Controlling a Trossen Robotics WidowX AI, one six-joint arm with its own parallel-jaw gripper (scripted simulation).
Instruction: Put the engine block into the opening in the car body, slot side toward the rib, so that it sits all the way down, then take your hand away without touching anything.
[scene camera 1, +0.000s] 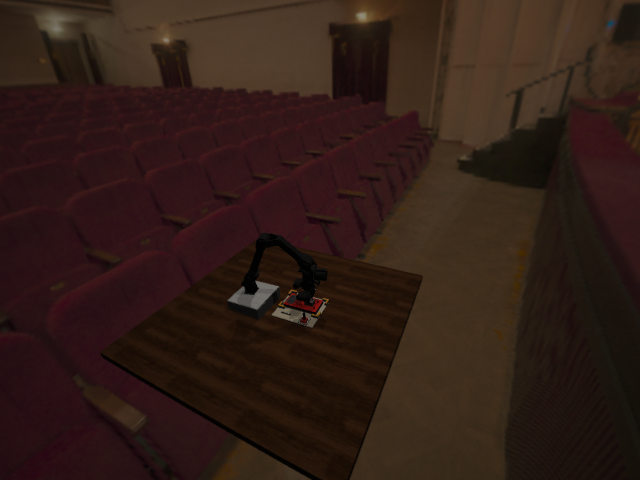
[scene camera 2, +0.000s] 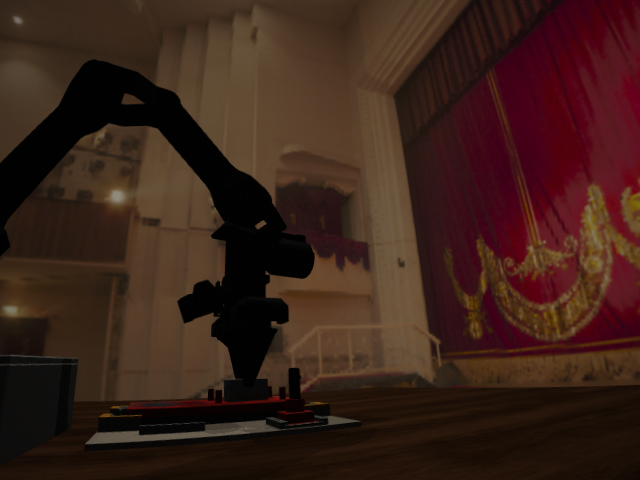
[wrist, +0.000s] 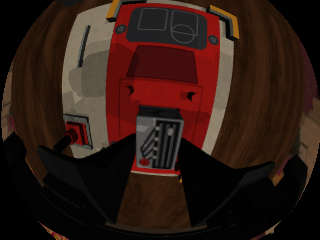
Labels:
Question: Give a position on a baseplate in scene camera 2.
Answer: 116, 430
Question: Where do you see my gripper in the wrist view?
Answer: At 157, 140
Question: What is my gripper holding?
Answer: An engine block.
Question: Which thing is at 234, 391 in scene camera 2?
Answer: An engine block.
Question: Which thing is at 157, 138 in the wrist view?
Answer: An engine block.

